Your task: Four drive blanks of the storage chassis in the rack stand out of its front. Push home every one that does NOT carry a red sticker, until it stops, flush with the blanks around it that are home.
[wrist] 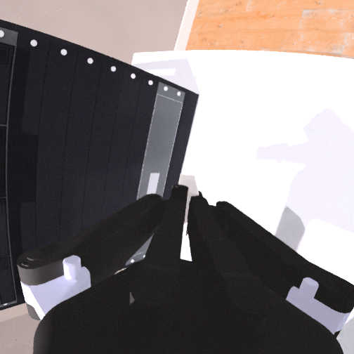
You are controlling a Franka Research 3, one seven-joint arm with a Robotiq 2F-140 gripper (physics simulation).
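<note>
My gripper [185, 186] is shut and empty. Its pale fingertips are together just right of the rack's near right edge in the wrist view; whether they touch it I cannot tell. The dark rack [105, 145] fills the left of the view, with narrow upright dark panels side by side and a row of white round dots along the upper edge. A grey strip [163, 127] with a small white label [153, 183] runs down near its right end, its lower part partly hidden by the left finger. No red sticker shows, and I cannot tell which panels stand out.
A sectioned dark column [4, 160] with thin light edges stands at the far left. The white table top [235, 100] lies to the right, with grey shadows on it. Wooden floor [270, 25] shows at the top right, and a grey-beige surface [100, 20] at the top left.
</note>
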